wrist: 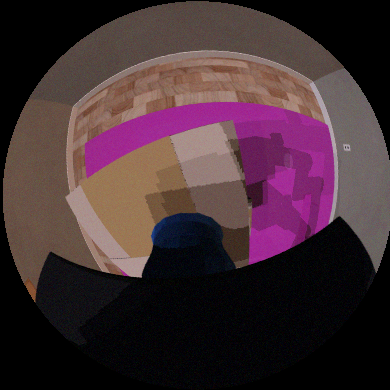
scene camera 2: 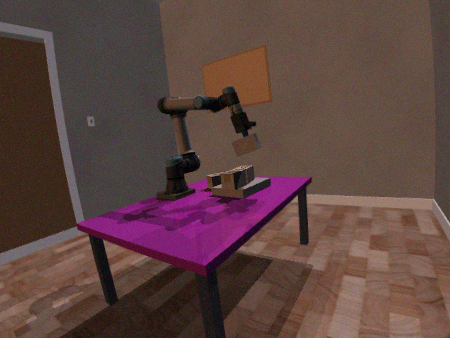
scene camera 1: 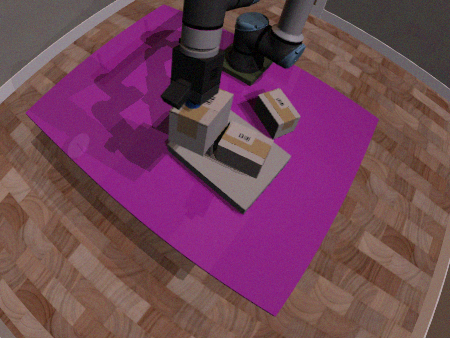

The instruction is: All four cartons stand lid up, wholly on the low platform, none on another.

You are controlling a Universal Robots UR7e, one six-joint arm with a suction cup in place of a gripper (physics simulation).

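Places are measured from the arm's base along level axes (x ahead, y left, z up), in metres.
Pixels of known places: hand, its tool point: [wrist: 186, 224] [scene camera 2: 247, 138] [scene camera 1: 192, 108]; arm's base, origin of its link: [scene camera 2: 177, 190] [scene camera 1: 245, 60].
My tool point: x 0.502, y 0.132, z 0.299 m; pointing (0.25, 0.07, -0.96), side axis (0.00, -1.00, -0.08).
Observation:
For each thing: its top centre in the pictures, then the offset to it from my tool point. Level surfaces: height alone.
- white carton, centre of its top: [wrist: 158, 275] [scene camera 1: 201, 99] [scene camera 2: 245, 134] dy +0.014, dx -0.014, dz +0.026 m
- low grey platform, centre of its top: [scene camera 1: 230, 149] [scene camera 2: 241, 182] dy +0.060, dx -0.103, dz -0.280 m
- further carton, centre of its top: [scene camera 1: 279, 105] [scene camera 2: 217, 174] dy +0.107, dx -0.325, dz -0.235 m
- magenta table, height of its surface: dz -0.328 m
My suction gripper [scene camera 1: 193, 104] [scene camera 2: 245, 133] [wrist: 187, 232] is on the top of a white carton [scene camera 1: 189, 127] [scene camera 2: 246, 145] [wrist: 120, 195] with tan tape. It holds this carton in the air above the low grey platform [scene camera 1: 240, 192] [scene camera 2: 262, 183]. The held carton is slightly tilted, with its barcode side up. One carton [scene camera 1: 243, 142] [scene camera 2: 247, 175] stands lid up on the platform. Another carton [scene camera 2: 229, 180] stands beside it on the platform; the held carton hides it in scene camera 1. A further carton [scene camera 1: 280, 109] [scene camera 2: 213, 181] rests on the table beside the platform, lid up.
The magenta table [scene camera 1: 240, 250] [scene camera 2: 175, 240] [wrist: 170, 122] bears the platform. The arm's base plate [scene camera 1: 243, 75] [scene camera 2: 175, 194] is on the table, near the carton that is off the platform. The arm's shadow falls across the table.

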